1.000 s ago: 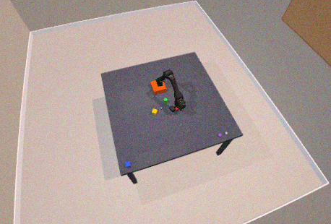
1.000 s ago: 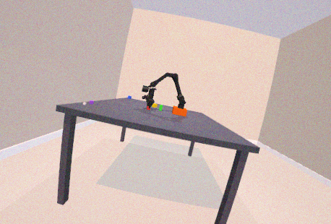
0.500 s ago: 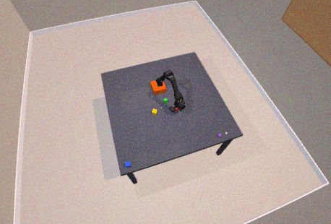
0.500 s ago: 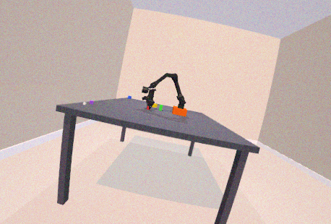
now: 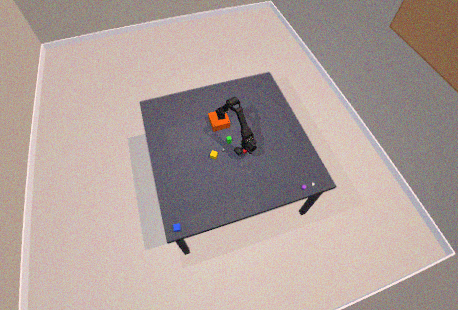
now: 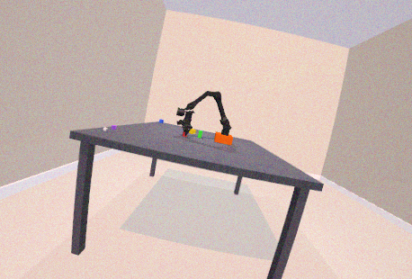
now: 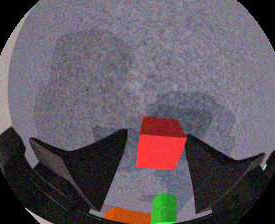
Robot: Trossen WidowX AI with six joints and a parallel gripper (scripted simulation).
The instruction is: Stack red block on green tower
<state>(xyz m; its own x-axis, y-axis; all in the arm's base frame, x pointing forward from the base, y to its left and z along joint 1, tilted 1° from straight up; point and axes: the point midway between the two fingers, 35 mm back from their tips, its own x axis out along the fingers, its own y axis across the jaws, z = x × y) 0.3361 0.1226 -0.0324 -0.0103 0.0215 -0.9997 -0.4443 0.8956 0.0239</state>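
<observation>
Now: the tiny grey piece 50 mm behind my gripper tip and 160 mm to the right of it. Round my gripper tip: purple piece: 400 mm ahead, 360 mm to the left, 10 mm above; small red block: 10 mm above; yellow block: 10 mm behind, 250 mm to the right, 20 mm above.
</observation>
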